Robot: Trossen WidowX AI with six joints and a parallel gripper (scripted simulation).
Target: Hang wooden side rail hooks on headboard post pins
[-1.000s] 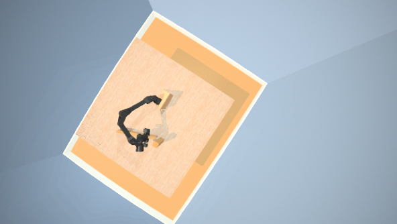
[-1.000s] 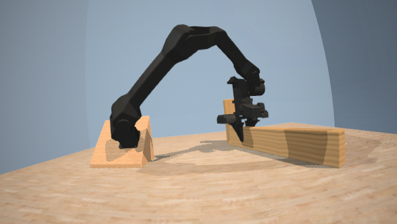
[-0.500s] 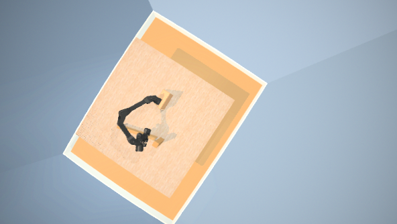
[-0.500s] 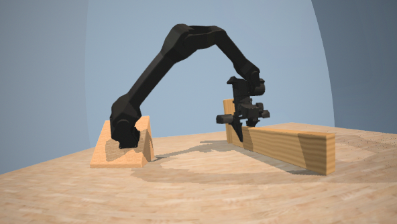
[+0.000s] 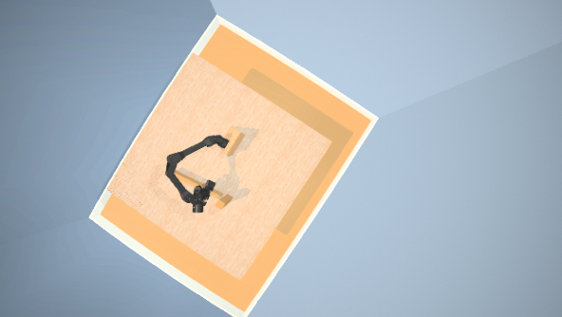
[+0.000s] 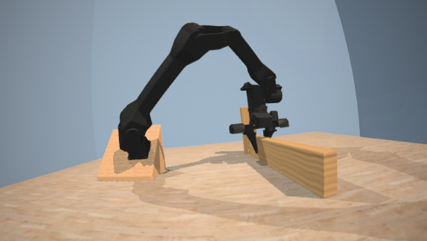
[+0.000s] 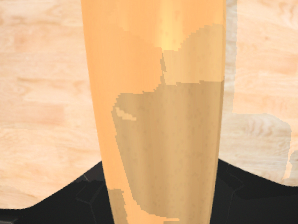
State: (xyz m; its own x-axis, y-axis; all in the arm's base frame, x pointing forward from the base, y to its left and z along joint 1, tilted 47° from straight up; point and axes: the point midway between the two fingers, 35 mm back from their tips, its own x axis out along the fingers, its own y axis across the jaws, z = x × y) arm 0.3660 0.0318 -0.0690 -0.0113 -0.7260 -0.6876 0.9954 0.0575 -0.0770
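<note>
Now: the headboard post 1 cm behind my gripper tip, 14 cm to the left of it and 7 cm above it.
</note>
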